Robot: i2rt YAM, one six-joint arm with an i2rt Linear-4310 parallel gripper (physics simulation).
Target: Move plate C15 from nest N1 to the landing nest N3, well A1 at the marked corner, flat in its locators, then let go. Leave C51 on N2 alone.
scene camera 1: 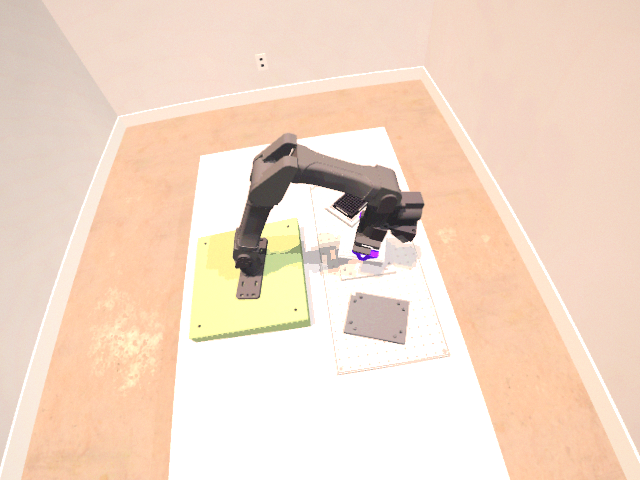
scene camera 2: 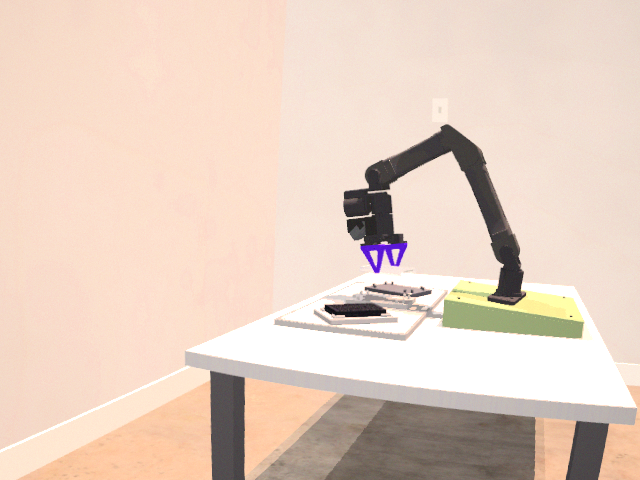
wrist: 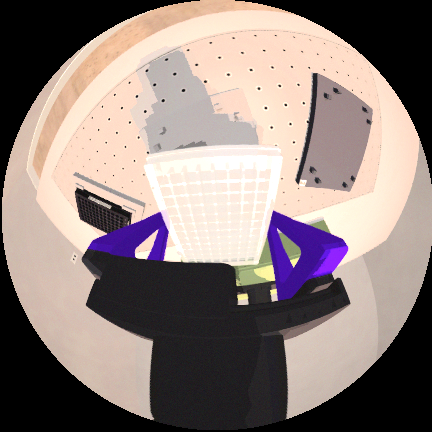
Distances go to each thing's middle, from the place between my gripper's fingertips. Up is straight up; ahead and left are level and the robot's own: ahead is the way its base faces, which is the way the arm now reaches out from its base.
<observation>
I see the translucent white gridded plate [wrist: 216, 201] 10 mm above my hand. Also, from my hand: black gridded tray [scene camera 2: 356, 309]: 20 mm behind, 220 mm to the left, 60 mm below; nest locator posts [scene camera 1: 371, 316]: 30 mm ahead, 180 mm to the right, 70 mm below.
</observation>
